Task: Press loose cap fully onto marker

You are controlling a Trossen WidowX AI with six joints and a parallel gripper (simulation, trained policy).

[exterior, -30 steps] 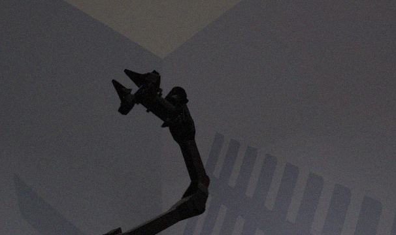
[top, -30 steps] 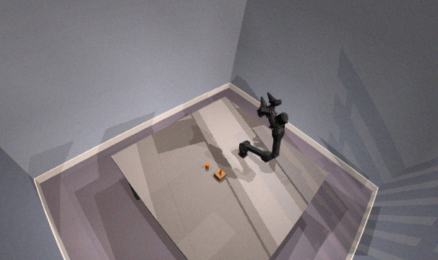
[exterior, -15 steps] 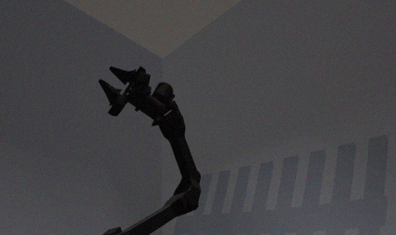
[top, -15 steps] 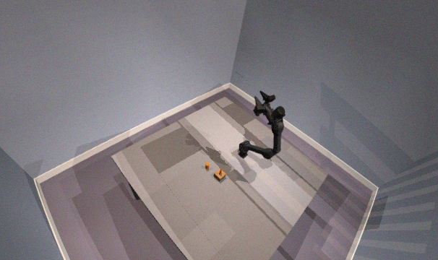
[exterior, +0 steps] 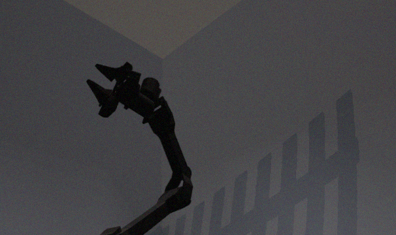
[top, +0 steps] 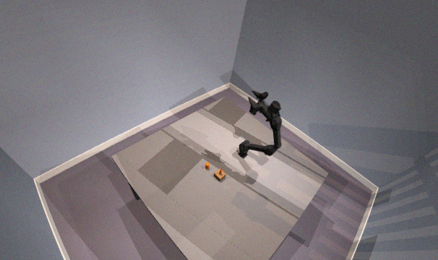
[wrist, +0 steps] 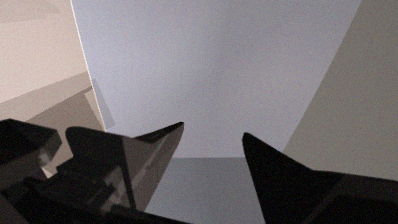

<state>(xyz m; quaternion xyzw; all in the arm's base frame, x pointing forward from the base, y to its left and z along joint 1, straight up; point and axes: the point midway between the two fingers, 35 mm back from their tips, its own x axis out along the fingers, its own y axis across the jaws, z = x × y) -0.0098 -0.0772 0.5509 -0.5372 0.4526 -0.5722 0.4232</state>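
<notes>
The orange cap lies 53 cm below my gripper tip, 34 cm ahead of it and 1 cm to the left of it.
</notes>
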